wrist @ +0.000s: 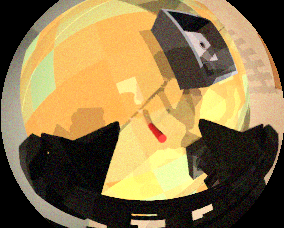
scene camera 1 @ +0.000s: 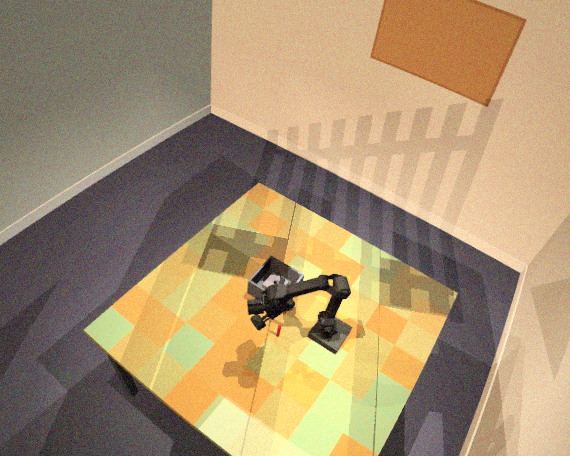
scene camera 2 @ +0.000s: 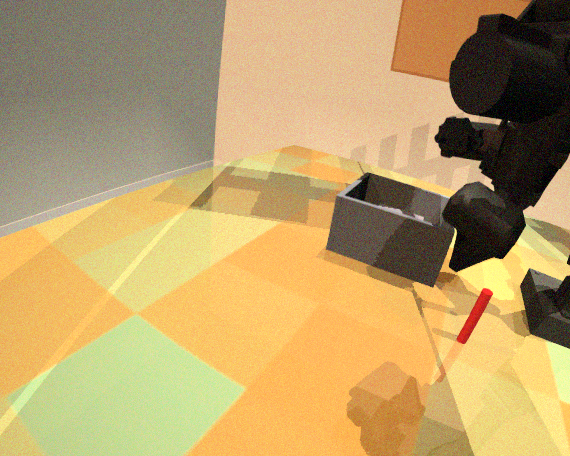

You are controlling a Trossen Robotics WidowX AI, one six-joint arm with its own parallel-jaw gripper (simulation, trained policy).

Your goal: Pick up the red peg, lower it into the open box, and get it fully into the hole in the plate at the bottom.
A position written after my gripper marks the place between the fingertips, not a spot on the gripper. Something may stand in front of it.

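Grey box (scene camera 2: 415, 249), (wrist: 170, 31), (scene camera 1: 254, 286). My gripper (scene camera 2: 469, 249), (wrist: 161, 124).
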